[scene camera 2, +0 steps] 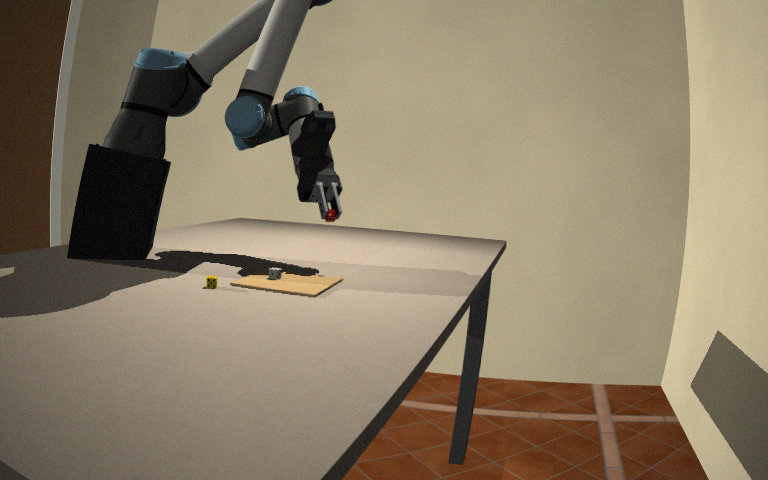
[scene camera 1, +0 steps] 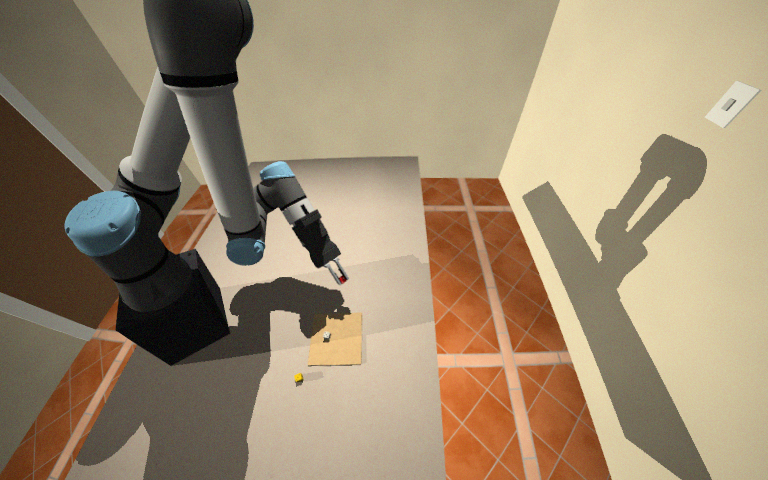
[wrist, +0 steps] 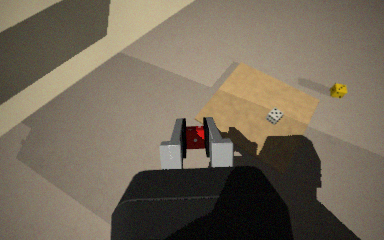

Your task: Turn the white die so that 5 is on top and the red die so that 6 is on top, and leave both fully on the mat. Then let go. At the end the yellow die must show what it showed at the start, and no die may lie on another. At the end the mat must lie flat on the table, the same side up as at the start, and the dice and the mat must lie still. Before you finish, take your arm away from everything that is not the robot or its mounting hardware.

The gripper shows in scene camera 2, in scene camera 1 (343,281) and in the wrist view. A tan mat shows in scene camera 2 (308,285), in scene camera 1 and in the wrist view. One and the same spot on the tan mat: (scene camera 1: 344,347) is (wrist: 252,89). The same spot on the gripper: (wrist: 220,151) is (scene camera 2: 319,182).
